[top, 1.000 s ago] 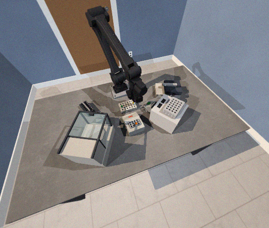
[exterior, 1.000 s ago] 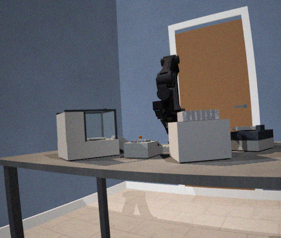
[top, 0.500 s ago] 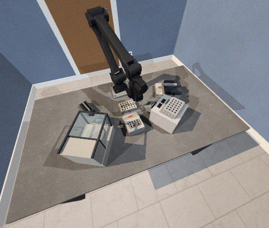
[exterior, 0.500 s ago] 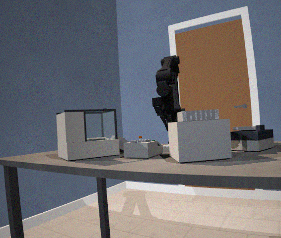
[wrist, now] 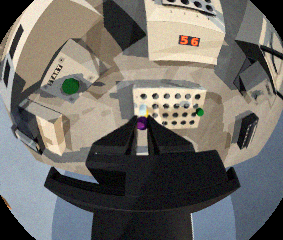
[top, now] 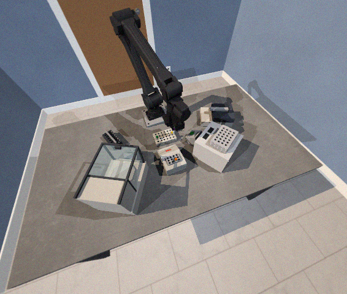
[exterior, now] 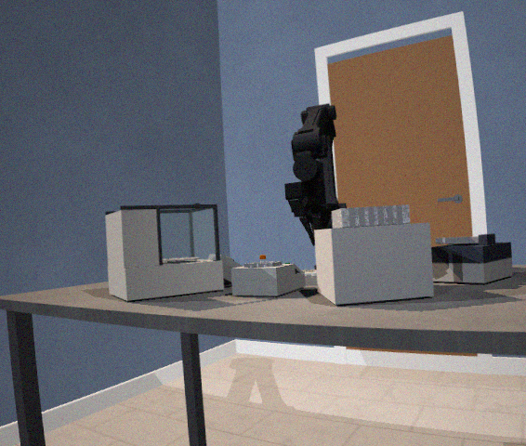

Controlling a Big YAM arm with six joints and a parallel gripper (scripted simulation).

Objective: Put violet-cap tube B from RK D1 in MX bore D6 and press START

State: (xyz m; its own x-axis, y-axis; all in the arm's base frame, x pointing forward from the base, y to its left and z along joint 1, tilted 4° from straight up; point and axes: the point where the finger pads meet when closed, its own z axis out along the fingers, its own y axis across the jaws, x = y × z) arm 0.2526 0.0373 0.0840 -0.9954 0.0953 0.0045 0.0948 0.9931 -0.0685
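Right now the yellow-capped tube is 8 cm below my hand and 2 cm behind it. From my hand the other things lie so: green start key (10 cm to the left, 5 cm ahead, 4 cm below); tube B (2 cm below); tube rack RK (9 cm below, 5 cm to the right, 3 cm behind).
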